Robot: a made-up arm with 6 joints.
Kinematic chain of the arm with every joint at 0, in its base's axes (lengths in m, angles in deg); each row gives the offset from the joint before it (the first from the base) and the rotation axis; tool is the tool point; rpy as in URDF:
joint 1: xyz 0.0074 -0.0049 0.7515 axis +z
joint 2: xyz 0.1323 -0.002 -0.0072 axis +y
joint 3: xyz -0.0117 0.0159 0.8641 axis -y
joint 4: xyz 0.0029 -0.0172 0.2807 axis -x
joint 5: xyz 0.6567 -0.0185 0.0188 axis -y
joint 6: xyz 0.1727 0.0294 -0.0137 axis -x
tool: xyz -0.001 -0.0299 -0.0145 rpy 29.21 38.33 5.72
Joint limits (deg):
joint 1: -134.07..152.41
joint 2: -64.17..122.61
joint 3: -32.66..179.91
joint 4: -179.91..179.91
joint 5: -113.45..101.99
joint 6: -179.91..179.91
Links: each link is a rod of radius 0.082 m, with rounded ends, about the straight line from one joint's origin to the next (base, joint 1, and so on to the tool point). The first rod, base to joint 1, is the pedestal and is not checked.
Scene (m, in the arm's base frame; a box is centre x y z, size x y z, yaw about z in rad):
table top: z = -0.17
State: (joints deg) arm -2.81 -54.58 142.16 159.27 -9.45 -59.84
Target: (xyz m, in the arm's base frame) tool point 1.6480 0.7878 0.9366
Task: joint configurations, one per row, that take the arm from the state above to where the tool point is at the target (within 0.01 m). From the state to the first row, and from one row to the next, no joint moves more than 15 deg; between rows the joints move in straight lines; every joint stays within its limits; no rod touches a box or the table.
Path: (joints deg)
1: 0.38 -40.54 131.79 159.21 -6.70 -59.94
2: 3.58 -26.49 121.41 159.15 -3.94 -60.04
3: 6.77 -12.45 111.04 159.09 -1.19 -60.14
4: 9.97 1.60 100.67 159.03 1.57 -60.24
5: 13.16 15.64 90.29 158.97 4.32 -60.34
6: 16.35 29.69 79.92 158.91 7.08 -60.44
7: 19.55 43.73 69.55 158.85 9.83 -60.54
8: 22.74 57.77 59.17 158.79 12.59 -60.65
9: 25.94 71.82 48.80 158.73 15.34 -60.75

